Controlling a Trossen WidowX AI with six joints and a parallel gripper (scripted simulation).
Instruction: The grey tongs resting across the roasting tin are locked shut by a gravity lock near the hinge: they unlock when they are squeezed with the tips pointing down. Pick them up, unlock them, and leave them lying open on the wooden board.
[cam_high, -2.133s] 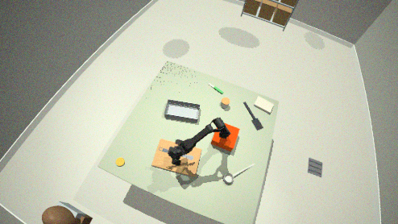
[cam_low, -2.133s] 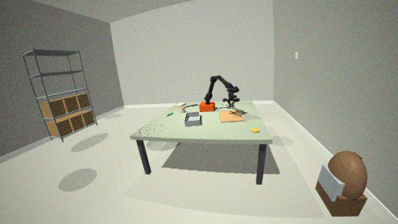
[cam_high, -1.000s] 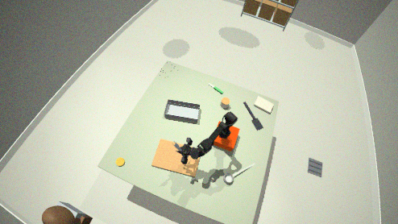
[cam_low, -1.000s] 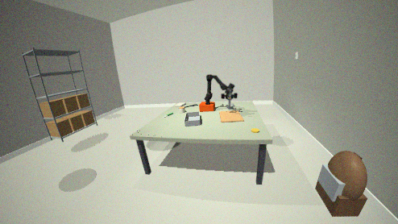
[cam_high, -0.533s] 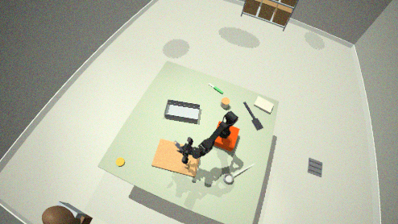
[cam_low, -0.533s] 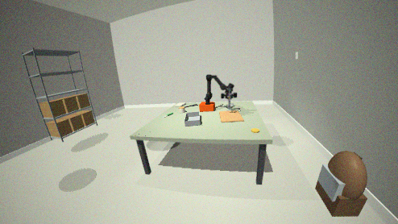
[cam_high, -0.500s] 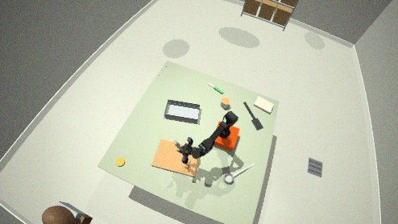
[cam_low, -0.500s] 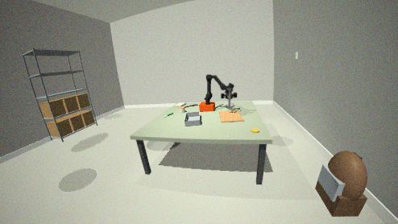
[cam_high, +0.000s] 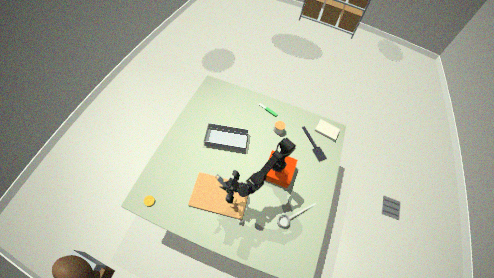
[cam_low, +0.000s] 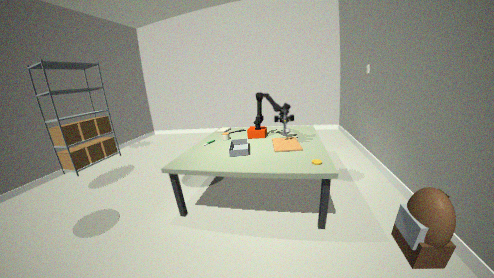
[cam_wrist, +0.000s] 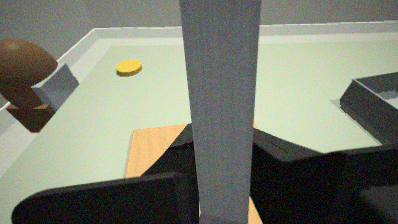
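The wooden board lies 200 mm below my gripper tip. From my gripper tip the other things lie so: yellow disc: 430 mm ahead, 200 mm below, 180 mm to the left; jar: 640 mm to the right, 270 mm behind, 170 mm below; roasting tin: 430 mm to the right, 180 mm below, 90 mm ahead.
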